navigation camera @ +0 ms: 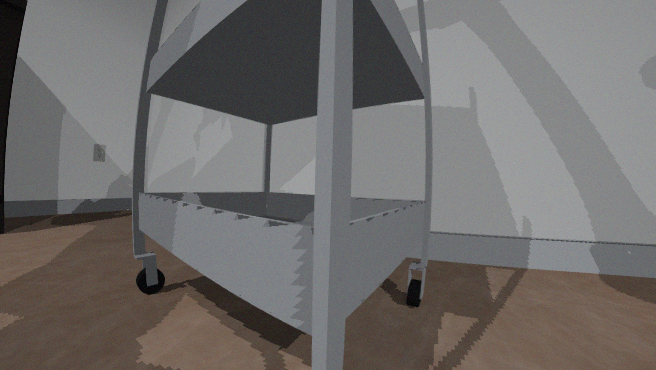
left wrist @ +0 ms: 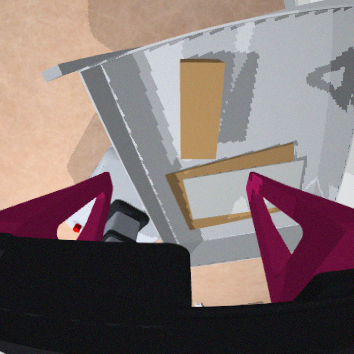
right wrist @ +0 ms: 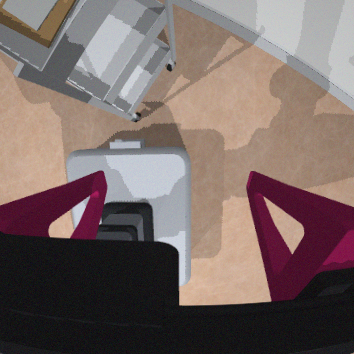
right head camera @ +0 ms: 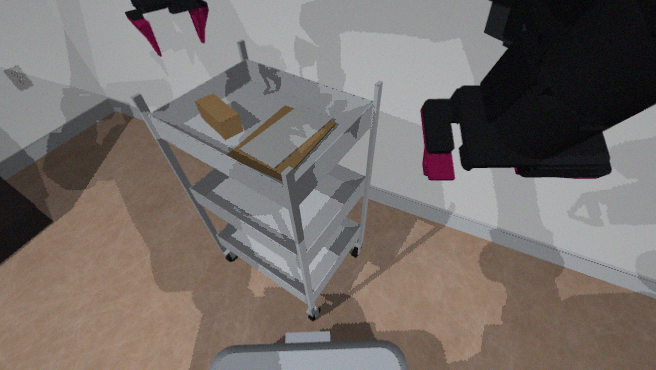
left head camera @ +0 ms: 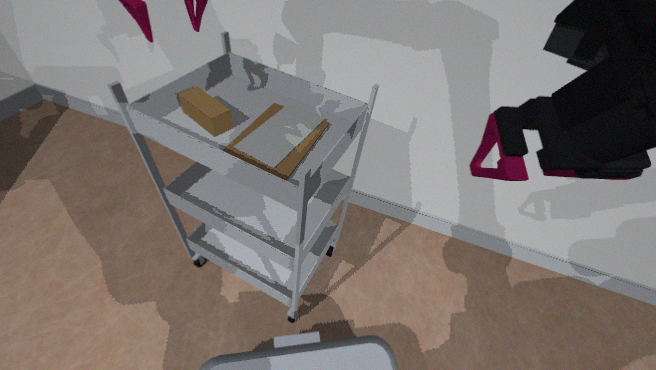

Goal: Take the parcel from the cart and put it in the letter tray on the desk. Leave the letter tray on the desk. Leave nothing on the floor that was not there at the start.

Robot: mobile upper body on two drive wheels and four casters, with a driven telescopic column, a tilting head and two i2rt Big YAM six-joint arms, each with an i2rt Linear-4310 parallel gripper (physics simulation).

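Places are measured from the left arm's base along level axes (x ahead, y left, z up), in metres.
Where they show: left gripper, fingertip midpoint: [left wrist: 179,179] [right head camera: 182,49] [left head camera: 174,35]; right gripper, fingertip midpoint: [right wrist: 176,178] [right head camera: 470,168] [left head camera: 508,170].
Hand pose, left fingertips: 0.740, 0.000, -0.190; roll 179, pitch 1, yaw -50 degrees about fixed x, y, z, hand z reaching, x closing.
Observation:
Each offset is from my left fingertips to the top centre of the thing, as dx, dy, dz. "spot": to the spot under its first point.
The parcel, a plain brown box @[+0.008, -0.025, -0.150] [left head camera: 205,112] [right head camera: 219,117] [left wrist: 201,110], lies on the top shelf of the grey three-shelf cart [left head camera: 170,136] [right head camera: 187,147] [left wrist: 122,145] [right wrist: 171,30] [navigation camera: 334,150]. My left gripper [left head camera: 174,36] [right head camera: 181,48] [left wrist: 179,179] is open and empty, above the cart's top; in the left wrist view the parcel shows beyond and between its fingertips. My right gripper [right head camera: 485,175] [right wrist: 176,178] is open and empty, to the right of the cart in the head views. The desk and the letter tray on it cannot be made out.
A shallow brown-rimmed open box @[-0.070, -0.194, -0.192] [left head camera: 252,127] [right head camera: 265,129] [left wrist: 235,161] with a grey inside lies beside the parcel. Walls stand behind the cart. My light grey base [left head camera: 310,355] [right head camera: 310,357] [right wrist: 150,172] is close to the cart's near corner. A dark furniture piece @[spot: +0.136, +1.052, -0.760] [right head camera: 20,220] stands at the left.

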